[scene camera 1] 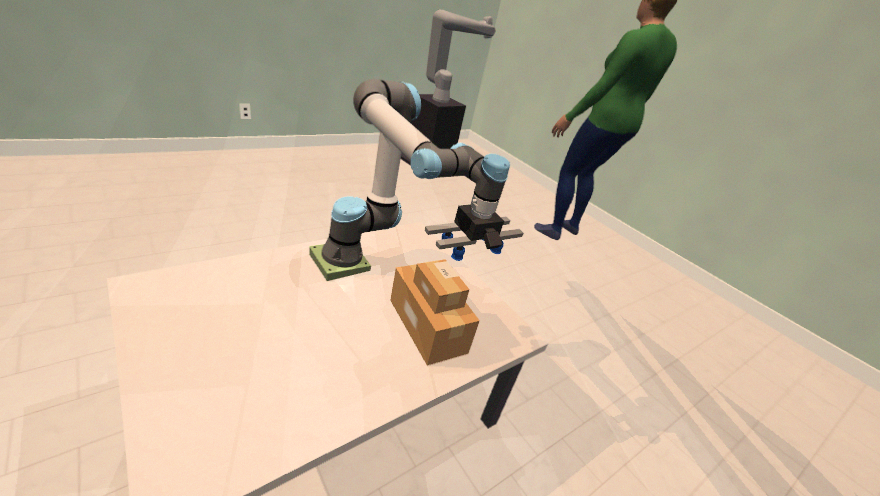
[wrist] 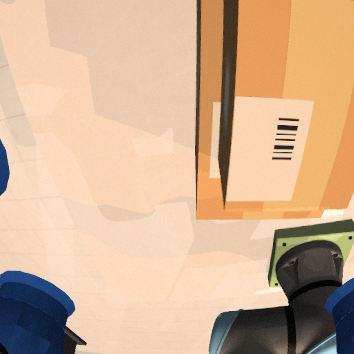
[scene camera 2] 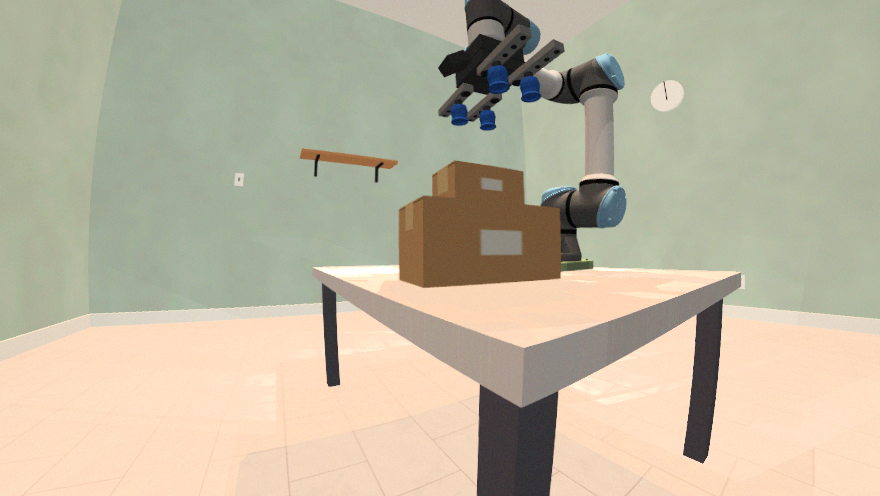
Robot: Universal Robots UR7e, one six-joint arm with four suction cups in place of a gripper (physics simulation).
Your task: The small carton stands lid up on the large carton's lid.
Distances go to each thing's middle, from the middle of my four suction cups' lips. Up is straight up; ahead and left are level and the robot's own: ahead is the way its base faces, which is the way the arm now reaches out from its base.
Labels:
Right now the small carton (scene camera 2: 465, 180) is 15 cm below my suction cup, 7 cm to the right of it and 2 cm behind it. From my suction cup the other things lie so: large carton (scene camera 2: 443, 242) (26 cm below, 7 cm to the right, 3 cm behind).

